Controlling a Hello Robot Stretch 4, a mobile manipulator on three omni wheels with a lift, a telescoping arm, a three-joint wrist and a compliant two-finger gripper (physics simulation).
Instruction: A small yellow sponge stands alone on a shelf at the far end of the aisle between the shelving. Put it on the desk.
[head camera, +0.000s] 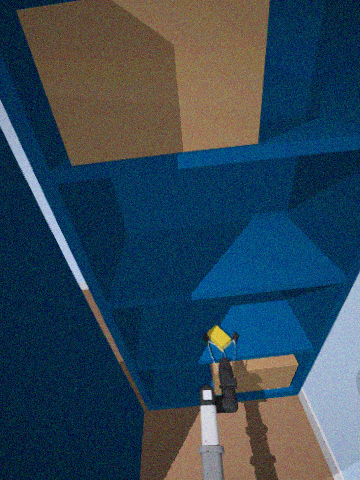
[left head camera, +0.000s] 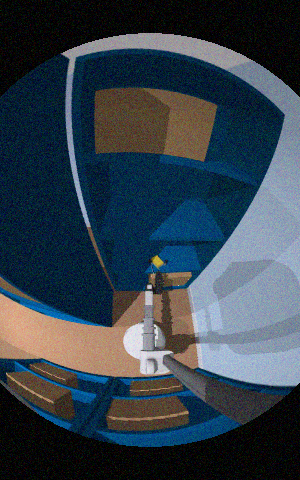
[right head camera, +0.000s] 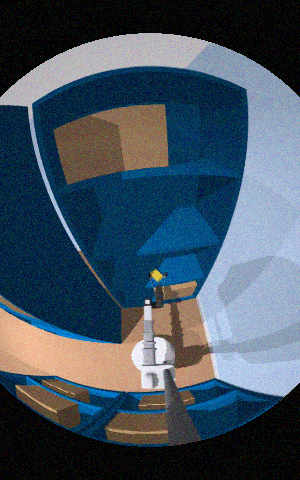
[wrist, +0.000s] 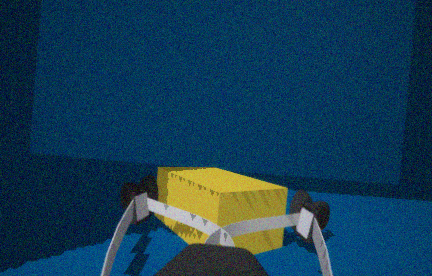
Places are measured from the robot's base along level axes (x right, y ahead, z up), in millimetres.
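Pixels of known places: gripper, fingertip midpoint: (head camera: 219, 332) (left head camera: 157, 258) (right head camera: 156, 272).
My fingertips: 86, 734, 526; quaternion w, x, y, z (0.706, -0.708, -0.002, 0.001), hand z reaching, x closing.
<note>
Behind a point stands the place of what it marks, as x, y, z.
The yellow sponge (head camera: 219, 337) @[79, 694, 551] (left head camera: 158, 261) @[91, 690, 551] (right head camera: 156, 275) @[80, 687, 551] (wrist: 195, 192) @[66, 670, 544] is a block on a blue shelf (head camera: 290, 325) @[453, 769, 506] (wrist: 375, 240) @[221, 719, 506], turned with one corner towards the wrist camera. My gripper (head camera: 220, 337) @[86, 734, 526] (left head camera: 158, 261) @[86, 734, 526] (right head camera: 158, 275) @[86, 734, 526] (wrist: 223, 198) @[86, 734, 526] is open, with one dark fingertip on each side of the sponge. In the wrist view the left fingertip is very close to the sponge; whether it touches is unclear. A narrow gap shows at the right fingertip. The finger straps cover part of the sponge's lower front. The desk does not show.
A large cardboard box (head camera: 220, 75) @[72, 634, 1559] (left head camera: 192, 125) @[79, 635, 1563] (right head camera: 145, 137) @[80, 634, 1547] stands on a higher shelf, and a long box (head camera: 272, 372) @[359, 653, 263] lies below the sponge's shelf. A pale wall (head camera: 345, 360) @[569, 544, 586] (left head camera: 250, 310) @[598, 121, 895] is at the right, dark blue shelving (head camera: 45, 325) @[-375, 399, 1110] at the left.
</note>
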